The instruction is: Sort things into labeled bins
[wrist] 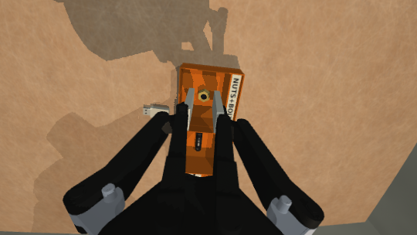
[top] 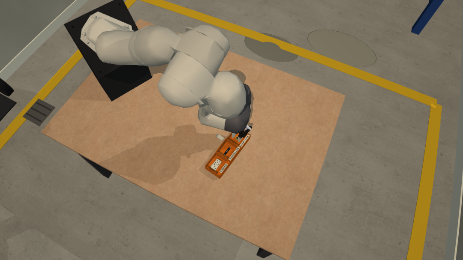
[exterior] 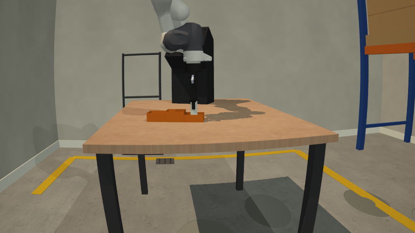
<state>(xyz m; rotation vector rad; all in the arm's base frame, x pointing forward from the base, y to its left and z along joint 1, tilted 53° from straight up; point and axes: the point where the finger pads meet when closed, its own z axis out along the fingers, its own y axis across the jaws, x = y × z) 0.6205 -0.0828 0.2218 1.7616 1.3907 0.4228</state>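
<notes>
The brass nut lies 40 mm below my hand. Also, from my hand: black battery: 40 mm behind, 70 mm to the right, 40 mm below; then white USB stick: 90 mm behind, 50 mm below.
</notes>
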